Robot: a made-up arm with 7 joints.
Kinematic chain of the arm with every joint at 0, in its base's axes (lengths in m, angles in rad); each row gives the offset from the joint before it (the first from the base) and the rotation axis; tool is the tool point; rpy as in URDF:
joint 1: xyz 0 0 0.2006 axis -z
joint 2: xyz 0 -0.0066 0.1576 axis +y
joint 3: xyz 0 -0.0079 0.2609 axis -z
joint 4: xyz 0 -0.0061 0.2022 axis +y
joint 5: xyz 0 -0.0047 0.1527 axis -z
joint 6: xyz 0 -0.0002 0.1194 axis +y
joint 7: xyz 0 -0.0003 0.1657 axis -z
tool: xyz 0 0 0 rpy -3.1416 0 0
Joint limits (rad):
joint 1: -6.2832..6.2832
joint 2: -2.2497..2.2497
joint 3: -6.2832..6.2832
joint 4: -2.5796..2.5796
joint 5: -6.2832..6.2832
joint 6: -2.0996..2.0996
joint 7: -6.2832..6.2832
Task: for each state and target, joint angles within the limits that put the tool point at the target. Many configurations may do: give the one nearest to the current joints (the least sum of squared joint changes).
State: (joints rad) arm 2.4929 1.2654 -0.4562 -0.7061 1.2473 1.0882 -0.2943
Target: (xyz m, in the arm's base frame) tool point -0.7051 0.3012 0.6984
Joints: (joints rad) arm 3.2640 1.2417 -0.5430 -0.5762 1.2242 0.8347 -0.2943
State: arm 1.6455 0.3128 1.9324 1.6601 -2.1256 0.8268 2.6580
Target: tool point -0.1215 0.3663 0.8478
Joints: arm 2.1674 0.1110 2.5379 1.7363 -2.2040 0.7143 2.6580
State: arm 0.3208 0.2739 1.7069 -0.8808 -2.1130 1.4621 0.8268
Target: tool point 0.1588 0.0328 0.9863
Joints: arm 0.4832 -0.1392 2.0143 -0.7108 -1.9323 1.7931 0.8268
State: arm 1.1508 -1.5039 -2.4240 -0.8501 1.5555 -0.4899 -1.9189
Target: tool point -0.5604 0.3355 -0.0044
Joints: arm 1.1287 -2.2466 -2.0528 -1.0390 1.5060 -0.8308 -1.9189
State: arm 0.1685 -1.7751 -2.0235 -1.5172 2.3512 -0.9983 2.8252
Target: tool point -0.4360 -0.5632 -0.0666
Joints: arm -0.5235 -2.1676 -1.8756 -0.8660 2.4501 -0.7100 2.8252
